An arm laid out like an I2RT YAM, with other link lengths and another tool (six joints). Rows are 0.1 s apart.
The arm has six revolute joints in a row. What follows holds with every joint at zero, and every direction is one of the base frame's.
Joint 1 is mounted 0.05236 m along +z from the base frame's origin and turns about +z.
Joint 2 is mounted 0.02 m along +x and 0.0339 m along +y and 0.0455 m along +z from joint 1 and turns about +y.
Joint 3 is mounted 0.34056 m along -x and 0.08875 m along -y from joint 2 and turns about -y.
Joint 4 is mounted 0.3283 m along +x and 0.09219 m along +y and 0.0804 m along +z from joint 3 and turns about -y.
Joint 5 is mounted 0.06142 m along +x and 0.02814 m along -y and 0.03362 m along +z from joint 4 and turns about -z.
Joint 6 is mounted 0.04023 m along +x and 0.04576 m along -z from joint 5 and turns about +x.
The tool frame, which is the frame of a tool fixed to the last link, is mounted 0.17 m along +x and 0.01 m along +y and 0.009 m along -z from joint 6; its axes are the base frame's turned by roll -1.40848, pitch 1.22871 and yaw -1.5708 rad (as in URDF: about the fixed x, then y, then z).
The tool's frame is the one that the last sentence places.
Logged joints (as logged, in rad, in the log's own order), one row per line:
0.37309, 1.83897, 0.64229, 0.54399, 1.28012, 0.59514
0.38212, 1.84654, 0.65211, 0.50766, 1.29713, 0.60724
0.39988, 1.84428, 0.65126, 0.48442, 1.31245, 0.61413
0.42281, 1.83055, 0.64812, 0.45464, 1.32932, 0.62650
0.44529, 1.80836, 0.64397, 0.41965, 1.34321, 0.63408
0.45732, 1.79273, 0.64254, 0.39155, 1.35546, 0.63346
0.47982, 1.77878, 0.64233, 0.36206, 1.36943, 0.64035
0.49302, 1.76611, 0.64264, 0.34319, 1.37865, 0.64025
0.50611, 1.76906, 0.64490, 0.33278, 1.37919, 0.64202
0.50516, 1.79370, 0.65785, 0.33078, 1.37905, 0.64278
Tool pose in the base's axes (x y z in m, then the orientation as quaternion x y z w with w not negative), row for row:
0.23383, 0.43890, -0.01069, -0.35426, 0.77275, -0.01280, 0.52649
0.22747, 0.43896, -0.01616, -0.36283, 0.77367, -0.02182, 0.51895
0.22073, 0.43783, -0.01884, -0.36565, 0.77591, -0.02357, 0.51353
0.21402, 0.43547, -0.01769, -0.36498, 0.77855, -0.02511, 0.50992
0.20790, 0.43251, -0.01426, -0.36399, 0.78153, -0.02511, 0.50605
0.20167, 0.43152, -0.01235, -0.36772, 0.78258, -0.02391, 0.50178
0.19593, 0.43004, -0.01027, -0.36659, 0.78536, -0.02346, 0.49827
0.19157, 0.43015, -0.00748, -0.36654, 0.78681, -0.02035, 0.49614
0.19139, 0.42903, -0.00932, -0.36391, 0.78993, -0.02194, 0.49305
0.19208, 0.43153, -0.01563, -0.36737, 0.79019, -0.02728, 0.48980
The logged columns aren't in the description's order. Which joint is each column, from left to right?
Columns, left to right: joint 6, joint 2, joint 3, joint 4, joint 1, joint 5.
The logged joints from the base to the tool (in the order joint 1, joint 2, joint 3, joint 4, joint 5, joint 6), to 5 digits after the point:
1.28012, 1.83897, 0.64229, 0.54399, 0.59514, 0.37309
1.29713, 1.84654, 0.65211, 0.50766, 0.60724, 0.38212
1.31245, 1.84428, 0.65126, 0.48442, 0.61413, 0.39988
1.32932, 1.83055, 0.64812, 0.45464, 0.62650, 0.42281
1.34321, 1.80836, 0.64397, 0.41965, 0.63408, 0.44529
1.35546, 1.79273, 0.64254, 0.39155, 0.63346, 0.45732
1.36943, 1.77878, 0.64233, 0.36206, 0.64035, 0.47982
1.37865, 1.76611, 0.64264, 0.34319, 0.64025, 0.49302
1.37919, 1.76906, 0.64490, 0.33278, 0.64202, 0.50611
1.37905, 1.79370, 0.65785, 0.33078, 0.64278, 0.50516

